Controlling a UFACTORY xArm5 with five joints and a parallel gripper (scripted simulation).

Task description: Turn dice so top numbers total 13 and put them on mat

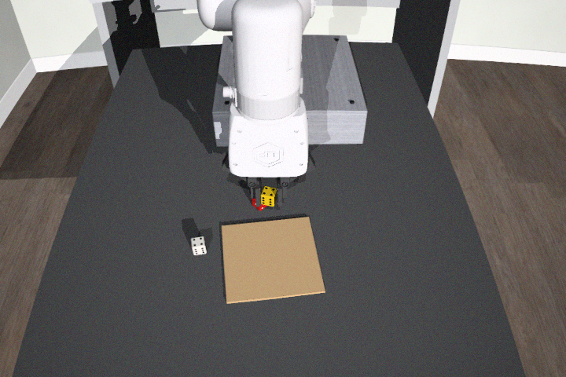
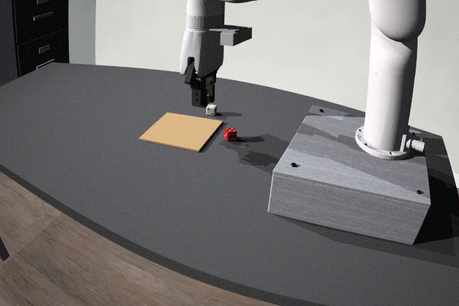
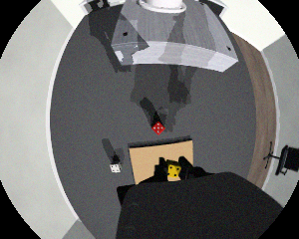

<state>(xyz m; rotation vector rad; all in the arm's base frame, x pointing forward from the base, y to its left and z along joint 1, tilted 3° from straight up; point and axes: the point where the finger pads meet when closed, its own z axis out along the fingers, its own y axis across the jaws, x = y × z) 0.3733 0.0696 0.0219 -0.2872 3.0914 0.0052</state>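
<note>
The tan mat lies 9 cm below my hand, 5 cm ahead of it and 1 cm to the left of it. From my hand the other things lie so: yellow die: 1 cm below; red die: 8 cm below, 5 cm behind, 3 cm to the right; white die: 10 cm to the right, 8 cm below, 6 cm ahead.
</note>
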